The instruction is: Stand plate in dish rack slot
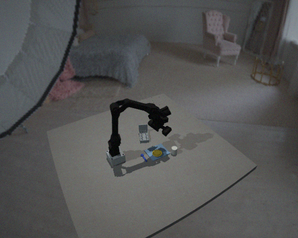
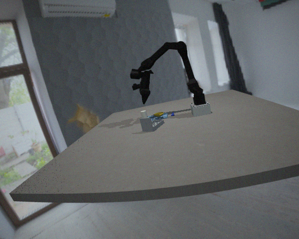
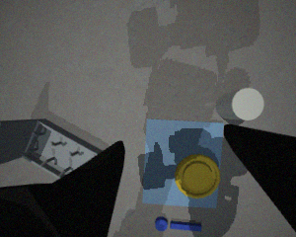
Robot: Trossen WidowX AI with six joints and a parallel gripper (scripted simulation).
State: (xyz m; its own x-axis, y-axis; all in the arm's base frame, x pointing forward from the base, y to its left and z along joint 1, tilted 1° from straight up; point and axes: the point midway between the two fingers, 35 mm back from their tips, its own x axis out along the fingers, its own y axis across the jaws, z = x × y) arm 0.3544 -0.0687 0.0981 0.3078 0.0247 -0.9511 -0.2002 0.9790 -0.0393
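Right now my gripper tip is 11 cm above the yellow plate, 8 cm past it and 6 cm to the left of it. Round my gripper tip: blue spoon: 18 cm behind, 12 cm below, 3 cm to the right; white cup: 11 cm to the right, 10 cm below, 4 cm ahead; grey dish rack: 17 cm to the left, 10 cm below, 6 cm behind.
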